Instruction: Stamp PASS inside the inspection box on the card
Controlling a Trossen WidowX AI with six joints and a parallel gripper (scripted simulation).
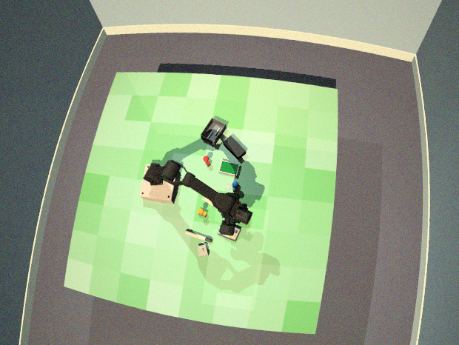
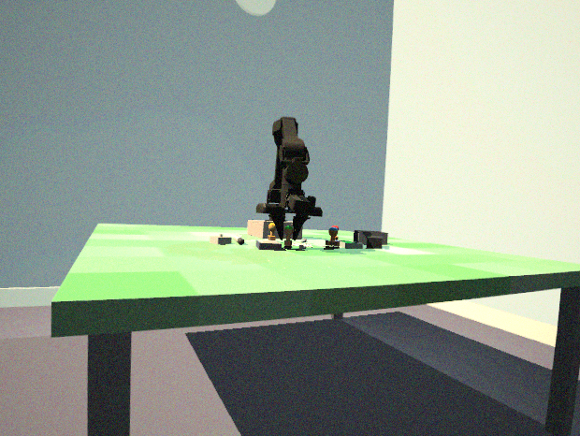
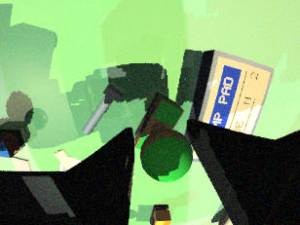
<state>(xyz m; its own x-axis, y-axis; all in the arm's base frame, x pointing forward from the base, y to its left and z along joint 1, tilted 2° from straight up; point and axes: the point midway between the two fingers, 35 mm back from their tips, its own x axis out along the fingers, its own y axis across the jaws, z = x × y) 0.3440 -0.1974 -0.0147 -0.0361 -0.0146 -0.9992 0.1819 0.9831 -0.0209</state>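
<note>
Now: the green ink pad 25 cm to the left of my gripper tip and 2 cm below it. The rest, counted from my gripper tip: blue-and-white pad: 1 cm behind, 6 cm to the right, 1 cm below; cream card: 7 cm behind, 10 cm to the left, 2 cm below; green-knobbed stamp: right at my gripper tip.
</note>
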